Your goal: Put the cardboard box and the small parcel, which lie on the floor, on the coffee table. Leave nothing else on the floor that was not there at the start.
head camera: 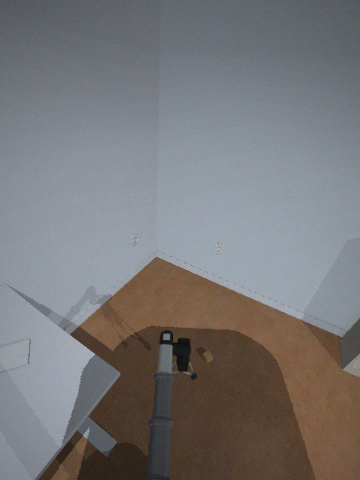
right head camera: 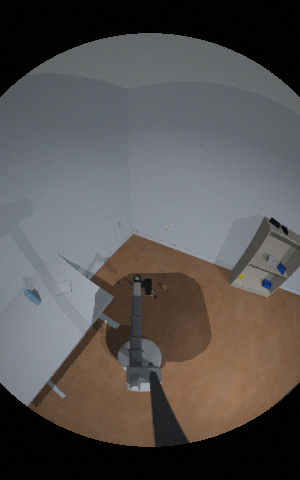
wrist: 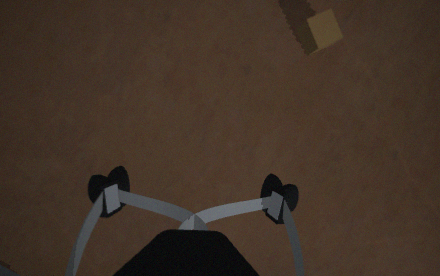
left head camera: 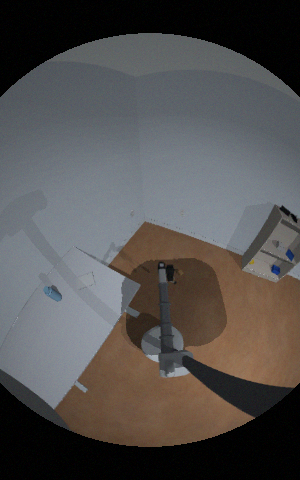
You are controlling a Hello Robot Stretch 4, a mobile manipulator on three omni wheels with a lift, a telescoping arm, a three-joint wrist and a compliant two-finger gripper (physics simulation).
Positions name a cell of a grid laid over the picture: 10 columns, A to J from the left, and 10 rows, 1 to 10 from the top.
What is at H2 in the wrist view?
A tan cardboard box.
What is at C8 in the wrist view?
My gripper.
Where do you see a white desk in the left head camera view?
B8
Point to a white desk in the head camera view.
B9
